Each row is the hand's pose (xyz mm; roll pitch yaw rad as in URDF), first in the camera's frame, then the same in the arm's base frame.
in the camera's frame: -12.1 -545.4 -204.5 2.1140 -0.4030 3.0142
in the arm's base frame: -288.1 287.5 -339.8 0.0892 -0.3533 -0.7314
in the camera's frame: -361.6 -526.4 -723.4 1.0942 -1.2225 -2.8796
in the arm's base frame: -645.6 -148.4 -67.9 -0.6806 0.1872 -0.0630
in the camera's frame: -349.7 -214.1 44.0 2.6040 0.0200 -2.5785
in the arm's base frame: 97.2 207.6 21.6 0.7811 0.1631 -1.3442
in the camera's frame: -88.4 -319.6 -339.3 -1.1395 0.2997 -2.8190
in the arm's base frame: -362.4 281.4 -76.3 -2.9267 -0.1343 -1.5588
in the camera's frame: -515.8 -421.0 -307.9 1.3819 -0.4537 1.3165
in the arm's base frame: -193.7 -121.1 -17.4 -2.5663 -0.6321 1.0215
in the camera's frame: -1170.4 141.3 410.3 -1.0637 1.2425 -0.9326
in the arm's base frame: 764.7 -245.2 554.1 1.8364 0.0734 -2.9324
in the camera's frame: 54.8 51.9 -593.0 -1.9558 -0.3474 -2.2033
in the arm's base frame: -609.0 493.6 265.9 2.6889 0.5923 -1.0246
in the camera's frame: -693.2 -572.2 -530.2 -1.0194 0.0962 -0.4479
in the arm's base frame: -354.2 -399.9 -33.7 0.9981 0.7673 2.2483
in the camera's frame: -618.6 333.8 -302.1 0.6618 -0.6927 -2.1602
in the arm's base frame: -71.3 115.2 696.4 -0.7145 0.6082 -0.6032
